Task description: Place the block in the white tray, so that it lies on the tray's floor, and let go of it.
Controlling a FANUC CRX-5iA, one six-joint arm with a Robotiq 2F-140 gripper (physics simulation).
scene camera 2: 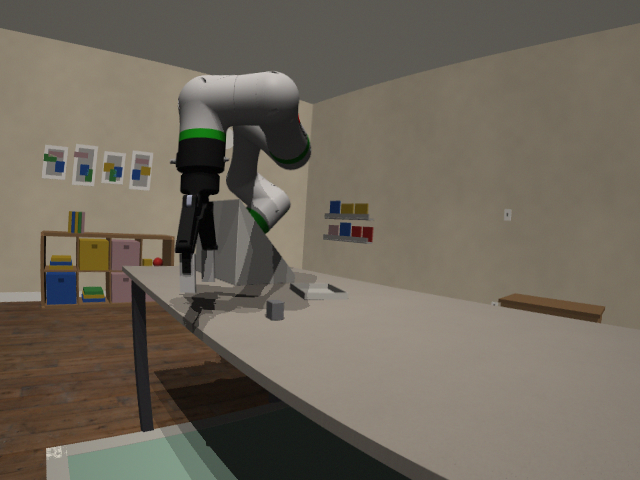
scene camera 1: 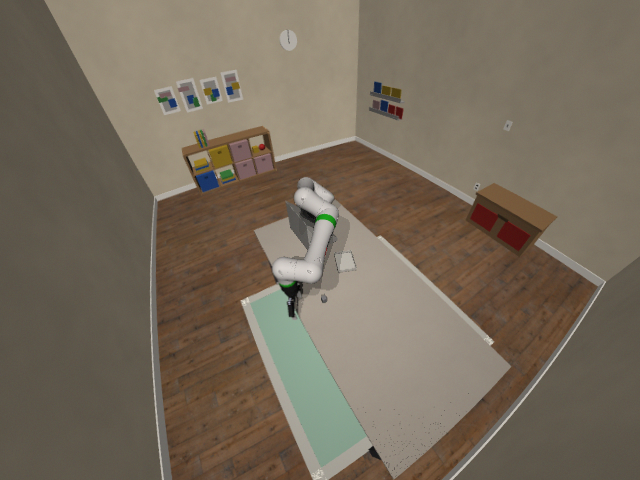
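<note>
A small grey block stands on the table, near its long edge on the mat side. The white tray, shallow with a low rim, lies on the table farther in, toward the robot's base, apart from the block. My gripper is open and empty, pointing down at the table's long edge, to the left of the block in both views. Its fingertips are a little above the table's height. The tray's floor shows in scene camera 1 with nothing on it.
A grey angled panel stands on the table by the arm's base, behind the gripper. A green mat with a pale border lies on the floor beside and below the table. A cube shelf stands at the wall.
</note>
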